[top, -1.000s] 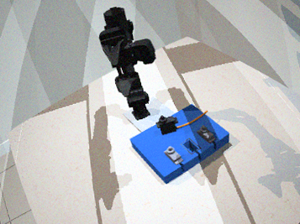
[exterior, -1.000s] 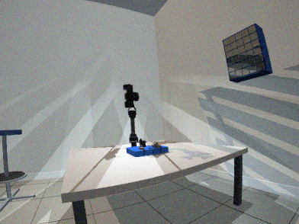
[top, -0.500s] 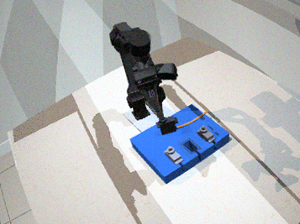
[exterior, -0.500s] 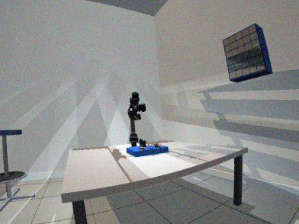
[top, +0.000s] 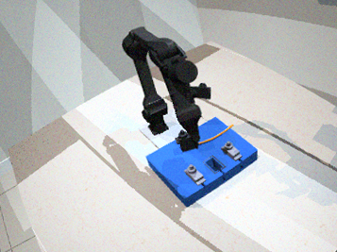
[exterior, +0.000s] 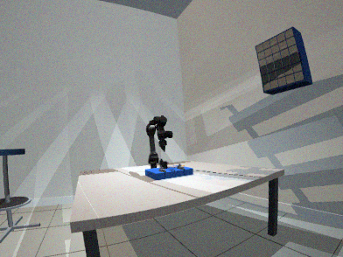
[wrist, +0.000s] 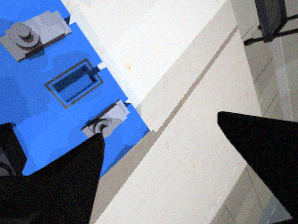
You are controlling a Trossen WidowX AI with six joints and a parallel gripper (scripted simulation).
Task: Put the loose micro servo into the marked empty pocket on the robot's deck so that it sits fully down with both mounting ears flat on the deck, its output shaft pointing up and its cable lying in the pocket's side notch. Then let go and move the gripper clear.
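Now: the blue deck 190 mm below my gripper tip, 130 mm behind it and 40 mm to the left of it.
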